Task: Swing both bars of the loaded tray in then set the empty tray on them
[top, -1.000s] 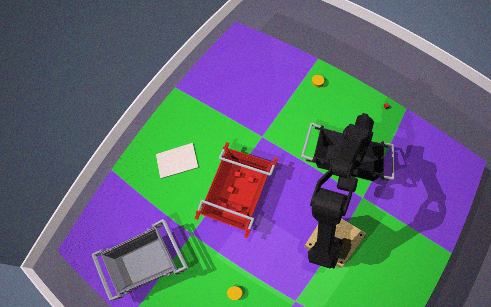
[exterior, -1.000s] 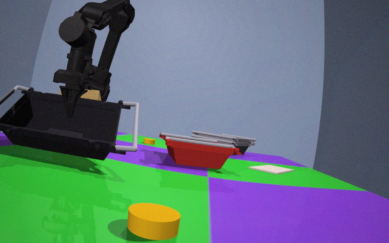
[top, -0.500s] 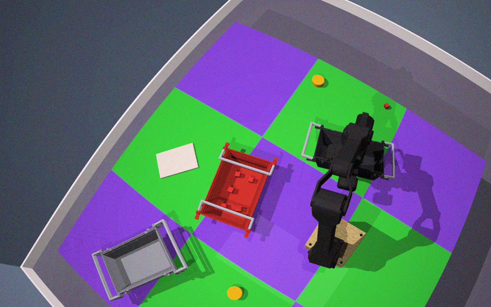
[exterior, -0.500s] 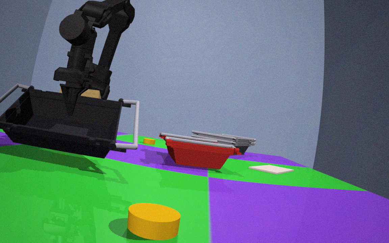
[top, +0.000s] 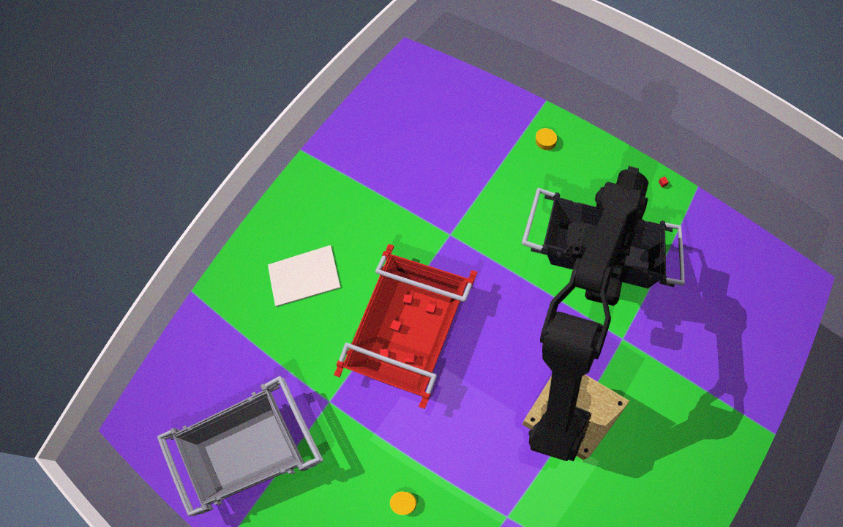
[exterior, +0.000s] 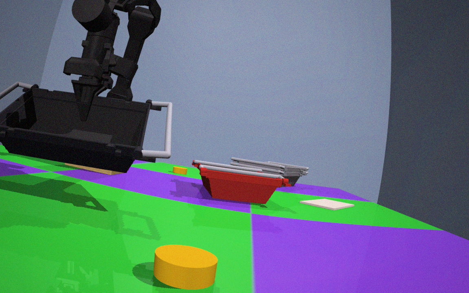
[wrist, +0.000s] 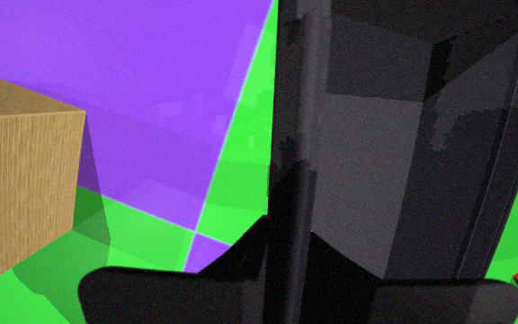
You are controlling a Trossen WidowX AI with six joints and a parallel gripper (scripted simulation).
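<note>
My gripper tip is now 10 mm short of the black tray and 70 mm to the left of it. Also, from my gripper tip: white card: 570 mm ahead, 230 mm to the left, 110 mm below; small red cube: 70 mm behind, 320 mm to the right, 110 mm below.
</note>
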